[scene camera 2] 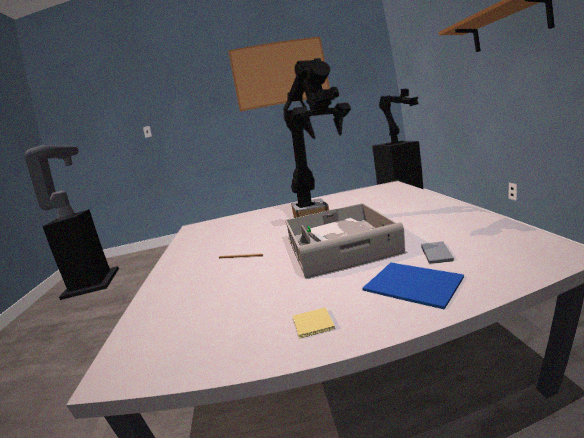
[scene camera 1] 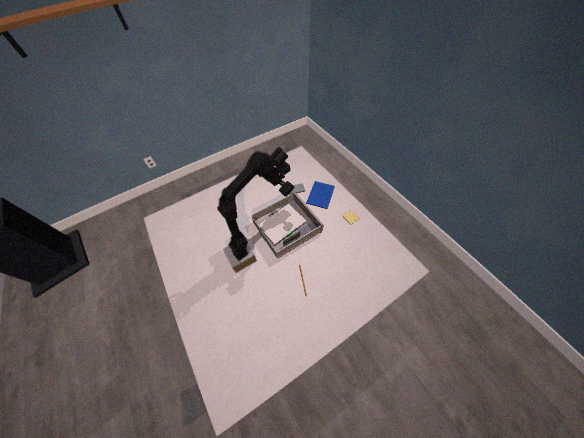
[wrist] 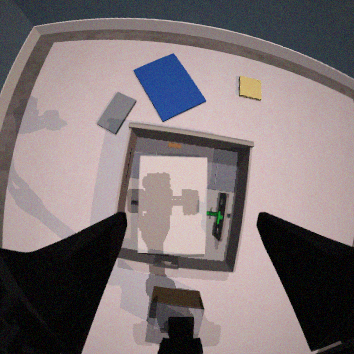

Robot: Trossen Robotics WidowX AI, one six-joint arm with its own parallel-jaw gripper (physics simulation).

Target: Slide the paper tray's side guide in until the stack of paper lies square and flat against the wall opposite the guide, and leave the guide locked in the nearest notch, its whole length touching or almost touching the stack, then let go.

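Places are measured from the arm's base along level axes (x ahead, y left, z up), in millimetres.
Pixels of known places: gripper, between the fingertips: (scene camera 2: 327,136) (wrist: 192,219); arm's base, origin of its link: (scene camera 2: 305,204) (scene camera 1: 240,253) (wrist: 180,326).
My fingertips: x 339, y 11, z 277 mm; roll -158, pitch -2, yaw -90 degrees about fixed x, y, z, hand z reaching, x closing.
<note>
For each thing: its top centre in the pictures, then the offset to it from my fingertips.
- grey paper tray, centre of its top: (wrist: 183,199) (scene camera 2: 337,219) (scene camera 1: 286,218) 11 mm right, 4 mm back, 264 mm down
- dark side guide, centre of its top: (wrist: 221,217) (scene camera 2: 306,227) (scene camera 1: 290,234) 102 mm right, 48 mm back, 279 mm down
- book, centre of its top: (scene camera 2: 414,281) (wrist: 168,83) (scene camera 1: 320,194) 31 mm left, 343 mm ahead, 352 mm down
- grey flat block, centre of its top: (scene camera 2: 436,250) (wrist: 115,111) (scene camera 1: 295,188) 185 mm left, 247 mm ahead, 350 mm down
- yellow note pad, centre of its top: (scene camera 2: 312,320) (wrist: 250,86) (scene camera 1: 351,217) 237 mm right, 351 mm ahead, 349 mm down
- pencil, centre of its top: (scene camera 2: 240,255) (scene camera 1: 302,279) 331 mm right, 161 mm back, 353 mm down
The grey paper tray (scene camera 1: 300,246) (scene camera 2: 370,251) (wrist: 242,210) stands on the table. Its white paper stack (scene camera 1: 274,234) (scene camera 2: 324,230) (wrist: 175,167) lies inside, partly in the arm's shadow. In the wrist view a narrow gap shows between the stack and the tray's left wall. The dark side guide (scene camera 1: 291,237) (scene camera 2: 305,236) (wrist: 220,230) with its green lever (scene camera 2: 309,229) (wrist: 216,215) stands right of the stack there, with a gap between guide body and stack. Whether it sits in a notch cannot be told. My gripper (scene camera 2: 327,135) (wrist: 192,219) is open and empty, high above the tray.
A blue folder or book (scene camera 1: 320,195) (scene camera 2: 414,284) (wrist: 170,87), a grey flat block (scene camera 1: 299,188) (scene camera 2: 437,252) (wrist: 116,113) and a yellow note pad (scene camera 1: 351,217) (scene camera 2: 314,322) (wrist: 250,88) lie beyond the tray. A pencil (scene camera 1: 303,280) (scene camera 2: 241,256) lies beside it.
</note>
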